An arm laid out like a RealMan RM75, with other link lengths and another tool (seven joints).
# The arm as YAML. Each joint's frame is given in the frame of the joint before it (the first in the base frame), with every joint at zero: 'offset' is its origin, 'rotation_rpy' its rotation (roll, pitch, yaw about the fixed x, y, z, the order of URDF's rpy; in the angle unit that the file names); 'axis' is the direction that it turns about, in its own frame. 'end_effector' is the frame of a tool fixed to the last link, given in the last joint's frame.
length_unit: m
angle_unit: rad
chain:
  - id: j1
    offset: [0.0, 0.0, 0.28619]
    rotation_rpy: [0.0, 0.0, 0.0]
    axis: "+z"
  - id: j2
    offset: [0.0, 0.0, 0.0]
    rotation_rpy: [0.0, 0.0, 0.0]
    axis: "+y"
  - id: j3
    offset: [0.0, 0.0, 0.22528]
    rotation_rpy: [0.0, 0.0, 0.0]
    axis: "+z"
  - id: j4
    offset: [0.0, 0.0, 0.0]
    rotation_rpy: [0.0, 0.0, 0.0]
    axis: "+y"
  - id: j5
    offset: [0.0, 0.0, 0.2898]
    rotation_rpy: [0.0, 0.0, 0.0]
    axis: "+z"
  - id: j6
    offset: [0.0, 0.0, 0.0]
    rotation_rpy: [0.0, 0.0, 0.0]
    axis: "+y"
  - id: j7
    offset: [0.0, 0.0, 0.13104]
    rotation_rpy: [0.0, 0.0, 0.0]
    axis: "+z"
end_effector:
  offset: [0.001, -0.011, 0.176]
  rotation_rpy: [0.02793, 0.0, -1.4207]
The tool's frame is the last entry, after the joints.
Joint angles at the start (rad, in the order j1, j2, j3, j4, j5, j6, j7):
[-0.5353, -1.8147, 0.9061, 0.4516, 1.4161, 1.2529, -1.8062]
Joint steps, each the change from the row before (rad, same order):
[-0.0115, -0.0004, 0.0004, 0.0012, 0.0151, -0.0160, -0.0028]
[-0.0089, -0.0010, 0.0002, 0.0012, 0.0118, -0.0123, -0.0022]
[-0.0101, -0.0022, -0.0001, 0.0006, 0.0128, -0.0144, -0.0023]
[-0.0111, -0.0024, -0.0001, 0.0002, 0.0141, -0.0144, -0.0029]
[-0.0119, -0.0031, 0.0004, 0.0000, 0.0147, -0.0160, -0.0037]
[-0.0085, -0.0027, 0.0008, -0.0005, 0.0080, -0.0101, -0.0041]
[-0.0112, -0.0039, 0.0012, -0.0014, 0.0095, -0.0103, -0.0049]
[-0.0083, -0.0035, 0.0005, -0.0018, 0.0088, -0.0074, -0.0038]
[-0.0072, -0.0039, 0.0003, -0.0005, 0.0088, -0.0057, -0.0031]
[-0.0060, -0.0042, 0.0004, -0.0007, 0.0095, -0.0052, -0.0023]
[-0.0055, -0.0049, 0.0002, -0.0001, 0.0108, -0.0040, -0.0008]
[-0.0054, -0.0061, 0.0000, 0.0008, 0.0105, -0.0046, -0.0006]
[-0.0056, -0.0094, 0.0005, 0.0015, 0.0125, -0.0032, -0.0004]
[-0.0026, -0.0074, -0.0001, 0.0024, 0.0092, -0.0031, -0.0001]
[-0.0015, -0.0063, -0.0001, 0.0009, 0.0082, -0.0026, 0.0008]
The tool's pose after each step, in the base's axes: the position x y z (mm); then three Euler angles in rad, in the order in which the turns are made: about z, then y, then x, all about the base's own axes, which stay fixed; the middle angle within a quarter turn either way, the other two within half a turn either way. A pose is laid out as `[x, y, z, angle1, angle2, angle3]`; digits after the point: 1 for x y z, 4 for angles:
[-275.2, 565.7, 57.1, -2.6088, 0.3215, -2.3065]
[-274.4, 569.0, 55.4, -2.6001, 0.3124, -2.3106]
[-273.6, 572.6, 53.1, -2.5919, 0.3025, -2.3144]
[-272.4, 576.2, 50.3, -2.5832, 0.2926, -2.3192]
[-271.1, 580.1, 47.1, -2.5748, 0.2820, -2.3242]
[-269.4, 582.6, 44.7, -2.5719, 0.2770, -2.3273]
[-266.5, 585.4, 40.9, -2.5681, 0.2732, -2.3330]
[-264.6, 587.1, 37.4, -2.5655, 0.2698, -2.3386]
[-262.6, 588.3, 33.9, -2.5619, 0.2674, -2.3447]
[-261.2, 588.9, 30.0, -2.5580, 0.2642, -2.3516]
[-259.7, 589.0, 25.6, -2.5520, 0.2613, -2.3601]
[-257.9, 589.3, 21.0, -2.5461, 0.2591, -2.3678]
[-255.0, 588.5, 14.1, -2.5394, 0.2587, -2.3797]
[-253.5, 587.9, 9.4, -2.5349, 0.2575, -2.3869]
[-253.0, 587.0, 5.0, -2.5314, 0.2555, -2.3935]

